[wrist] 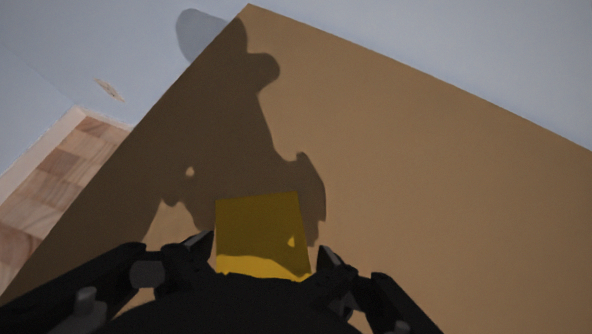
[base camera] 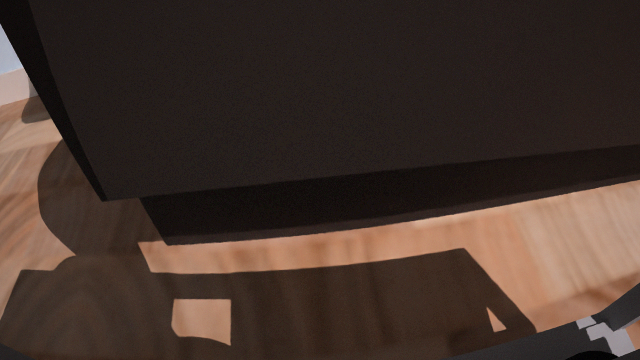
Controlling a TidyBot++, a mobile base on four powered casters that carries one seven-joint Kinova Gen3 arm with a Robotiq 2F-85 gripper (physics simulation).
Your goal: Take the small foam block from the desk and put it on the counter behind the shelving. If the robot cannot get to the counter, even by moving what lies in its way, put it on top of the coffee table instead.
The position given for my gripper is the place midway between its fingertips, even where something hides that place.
Note:
I see my gripper point(wrist: 265, 250), a small yellow foam block point(wrist: 262, 236) and a dark cabinet with tan top point(base camera: 228, 128).
The dark cabinet with tan top also shows in the wrist view point(wrist: 471, 209). The base camera view does not show the small yellow foam block: it is out of frame.

